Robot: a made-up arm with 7 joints.
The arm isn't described. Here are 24 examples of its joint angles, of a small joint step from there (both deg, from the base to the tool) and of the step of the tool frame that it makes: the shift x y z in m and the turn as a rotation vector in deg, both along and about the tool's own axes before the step.
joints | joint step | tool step
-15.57 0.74 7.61 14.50 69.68 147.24 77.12 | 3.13 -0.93 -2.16 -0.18 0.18 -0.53 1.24 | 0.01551 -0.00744 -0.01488 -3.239 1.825 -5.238
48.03 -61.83 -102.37 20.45 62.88 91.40 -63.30 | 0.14 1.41 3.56 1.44 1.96 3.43 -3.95 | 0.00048 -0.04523 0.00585 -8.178 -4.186 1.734
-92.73 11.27 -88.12 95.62 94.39 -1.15 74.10 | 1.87 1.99 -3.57 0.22 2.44 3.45 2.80 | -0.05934 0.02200 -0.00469 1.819 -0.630 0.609
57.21 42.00 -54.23 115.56 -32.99 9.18 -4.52 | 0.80 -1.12 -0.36 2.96 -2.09 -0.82 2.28 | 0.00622 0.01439 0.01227 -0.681 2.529 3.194
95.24 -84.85 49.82 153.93 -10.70 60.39 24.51 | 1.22 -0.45 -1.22 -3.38 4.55 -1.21 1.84 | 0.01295 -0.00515 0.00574 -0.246 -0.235 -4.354
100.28 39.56 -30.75 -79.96 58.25 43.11 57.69 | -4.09 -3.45 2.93 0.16 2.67 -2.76 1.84 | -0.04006 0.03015 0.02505 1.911 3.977 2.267
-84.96 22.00 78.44 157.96 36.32 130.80 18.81 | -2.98 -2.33 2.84 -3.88 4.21 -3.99 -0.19 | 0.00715 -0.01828 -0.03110 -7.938 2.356 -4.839
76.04 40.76 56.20 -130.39 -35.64 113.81 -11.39 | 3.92 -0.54 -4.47 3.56 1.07 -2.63 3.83 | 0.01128 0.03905 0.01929 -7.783 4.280 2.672
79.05 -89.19 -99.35 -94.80 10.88 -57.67 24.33 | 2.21 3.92 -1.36 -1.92 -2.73 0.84 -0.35 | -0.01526 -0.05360 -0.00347 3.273 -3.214 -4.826
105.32 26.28 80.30 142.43 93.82 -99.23 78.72 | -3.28 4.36 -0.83 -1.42 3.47 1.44 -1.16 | 0.01466 -0.01203 -0.00604 0.126 4.436 6.854
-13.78 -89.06 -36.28 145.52 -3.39 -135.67 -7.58 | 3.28 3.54 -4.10 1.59 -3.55 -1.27 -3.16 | -0.02237 -0.05515 -0.03831 -5.595 5.535 -3.136
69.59 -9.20 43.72 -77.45 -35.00 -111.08 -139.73 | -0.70 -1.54 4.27 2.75 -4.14 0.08 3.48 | -0.02287 0.00884 0.05218 6.693 8.711 1.160
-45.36 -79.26 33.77 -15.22 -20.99 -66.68 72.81 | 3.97 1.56 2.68 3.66 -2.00 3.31 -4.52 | 0.00135 0.01542 -0.02688 -5.378 -3.496 2.043
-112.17 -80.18 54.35 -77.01 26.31 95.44 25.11 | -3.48 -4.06 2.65 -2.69 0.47 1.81 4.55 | 0.00058 -0.00778 0.02696 10.095 -0.169 -6.584
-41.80 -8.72 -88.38 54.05 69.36 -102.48 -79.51 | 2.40 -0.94 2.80 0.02 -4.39 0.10 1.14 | -0.00013 -0.00004 0.01470 -2.826 4.261 0.292
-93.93 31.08 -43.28 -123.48 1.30 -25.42 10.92 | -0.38 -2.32 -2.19 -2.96 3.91 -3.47 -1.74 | 0.00746 -0.01161 -0.02429 4.214 3.246 -1.091
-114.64 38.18 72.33 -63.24 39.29 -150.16 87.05 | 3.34 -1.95 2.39 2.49 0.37 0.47 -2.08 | -0.00507 -0.01437 -0.01678 -0.312 -1.320 2.901
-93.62 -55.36 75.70 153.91 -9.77 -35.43 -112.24 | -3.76 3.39 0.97 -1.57 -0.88 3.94 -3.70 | 0.00154 0.00334 0.01874 -6.812 -0.226 -3.302
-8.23 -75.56 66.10 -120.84 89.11 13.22 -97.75 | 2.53 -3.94 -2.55 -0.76 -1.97 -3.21 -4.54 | -0.00155 -0.04514 -0.00260 -3.824 -4.747 2.749
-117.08 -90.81 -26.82 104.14 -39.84 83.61 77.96 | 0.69 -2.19 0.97 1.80 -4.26 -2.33 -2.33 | -0.02131 -0.00159 -0.01211 -3.616 -0.150 3.526
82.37 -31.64 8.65 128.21 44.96 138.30 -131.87 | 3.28 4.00 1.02 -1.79 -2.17 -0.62 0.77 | 0.03033 0.04056 -0.01039 1.894 -0.759 -5.236
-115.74 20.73 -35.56 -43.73 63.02 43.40 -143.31 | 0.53 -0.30 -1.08 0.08 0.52 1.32 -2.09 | -0.00570 0.01293 0.00549 0.012 -0.257 0.863
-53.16 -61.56 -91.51 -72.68 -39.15 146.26 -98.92 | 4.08 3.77 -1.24 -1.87 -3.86 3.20 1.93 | 0.02885 -0.04119 -0.01916 -4.362 -3.768 -3.851
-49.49 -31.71 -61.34 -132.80 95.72 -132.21 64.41 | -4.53 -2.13 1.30 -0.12 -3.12 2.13 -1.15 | 0.01131 0.03123 0.03426 -2.731 0.928 -4.672
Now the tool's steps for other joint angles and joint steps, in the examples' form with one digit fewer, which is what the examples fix.
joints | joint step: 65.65 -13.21 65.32 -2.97 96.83 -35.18 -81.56 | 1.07 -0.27 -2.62 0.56 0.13 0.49 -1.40
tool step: 0.0115 0.0041 -0.0301 2.13 0.68 2.20
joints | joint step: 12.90 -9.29 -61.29 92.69 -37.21 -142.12 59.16 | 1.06 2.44 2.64 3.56 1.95 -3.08 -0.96
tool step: -0.0095 0.0170 -0.0082 -6.71 -4.38 1.82
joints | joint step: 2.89 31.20 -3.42 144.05 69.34 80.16 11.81 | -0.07 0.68 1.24 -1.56 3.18 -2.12 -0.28
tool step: 0.0079 0.0003 -0.0180 -4.00 2.31 -1.74
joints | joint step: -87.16 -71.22 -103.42 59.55 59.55 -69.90 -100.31 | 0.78 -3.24 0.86 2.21 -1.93 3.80 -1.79
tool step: -0.0008 -0.0048 0.0488 -5.63 3.56 1.05
